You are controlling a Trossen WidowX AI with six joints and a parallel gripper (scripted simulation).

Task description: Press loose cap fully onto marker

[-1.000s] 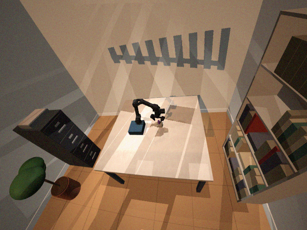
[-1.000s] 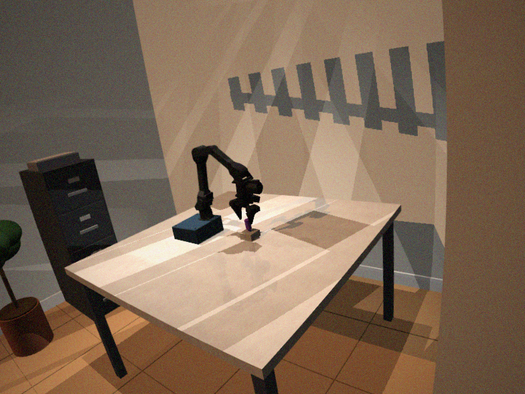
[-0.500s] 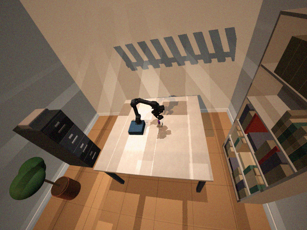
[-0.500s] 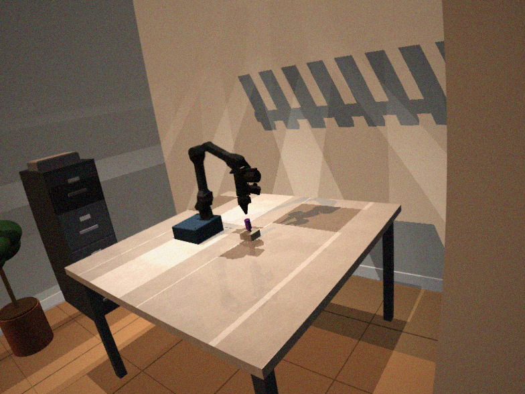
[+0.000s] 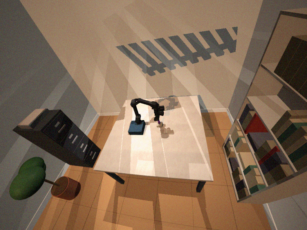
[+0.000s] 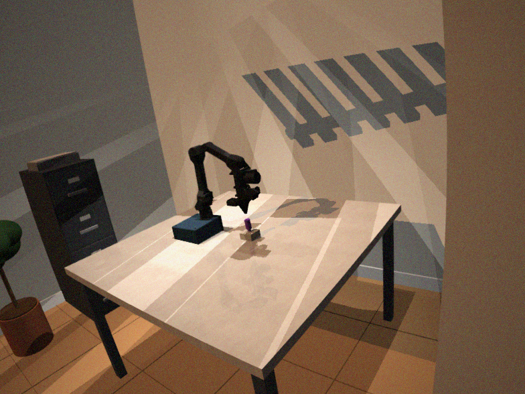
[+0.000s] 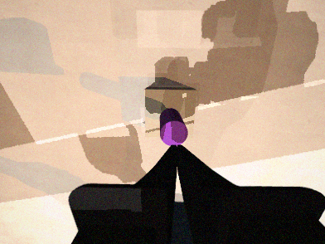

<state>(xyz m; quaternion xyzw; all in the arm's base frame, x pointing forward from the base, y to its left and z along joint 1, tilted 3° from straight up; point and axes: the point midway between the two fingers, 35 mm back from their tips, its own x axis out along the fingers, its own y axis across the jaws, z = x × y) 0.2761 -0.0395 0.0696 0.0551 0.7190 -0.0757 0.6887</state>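
Now: the purple cap 6 cm below my gripper tip.
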